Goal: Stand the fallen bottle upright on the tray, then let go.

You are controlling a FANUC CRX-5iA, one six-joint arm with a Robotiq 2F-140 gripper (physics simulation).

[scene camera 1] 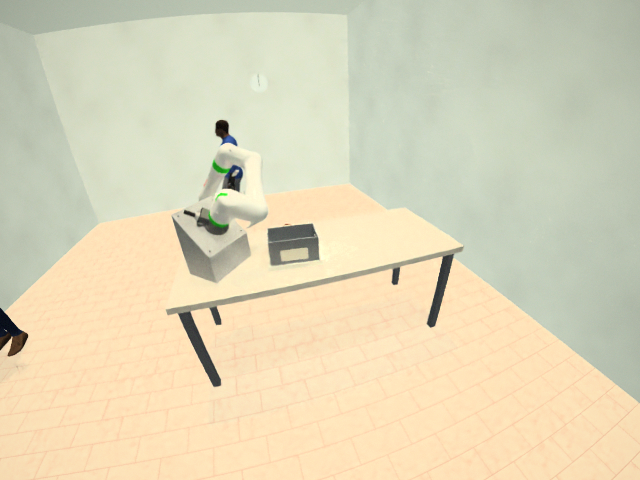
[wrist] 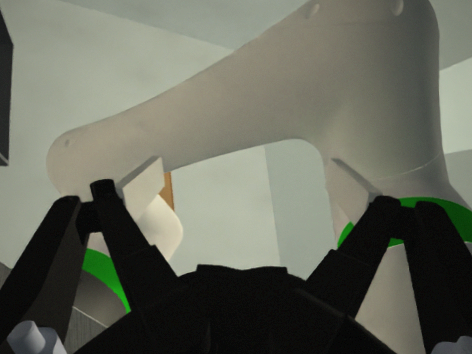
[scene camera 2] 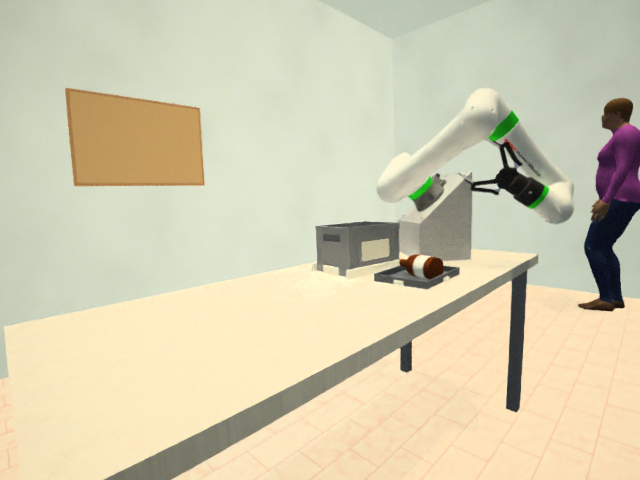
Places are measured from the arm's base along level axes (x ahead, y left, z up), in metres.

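Pixels of known places: gripper, fingertip midpoint: (scene camera 1: 240,181) (wrist: 244,172) (scene camera 2: 470,155); arm's base, origin of the base link: (scene camera 1: 215,224) (scene camera 2: 430,200).
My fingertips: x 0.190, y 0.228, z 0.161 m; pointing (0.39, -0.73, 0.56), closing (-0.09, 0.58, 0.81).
Note:
Ahead of a thing's pixels: the offset from my fingertips to its middle. "pt": to the spot under its first point. Level surfaces: height alone.
A brown bottle @[dx +0.239, dy -0.096, dz -0.376 m] (scene camera 2: 433,267) with a white label lies on its side on a dark, shallow tray @[pt dx +0.361, dy -0.148, dz -0.406 m] (scene camera 2: 386,279) in the scene camera 2 view, its neck toward the left. In the scene camera 1 view the tray is hidden behind the grey crate. My gripper (scene camera 2: 486,164) (wrist: 244,172) is open, with its fingers spread wide and nothing between them. It is high above the table, well above the bottle and apart from it, and points back toward the arm. The bottle does not show in the wrist view.
A grey crate @[dx +0.209, dy -0.358, dz -0.331 m] (scene camera 1: 273,254) (scene camera 2: 331,254) with a pale label stands close beside the tray on the table @[dz -0.418 m] (scene camera 1: 372,232) (scene camera 2: 206,351). The arm's grey pedestal (scene camera 1: 217,258) (scene camera 2: 447,232) stands at the table's end. One person (scene camera 2: 622,165) stands beyond that end.

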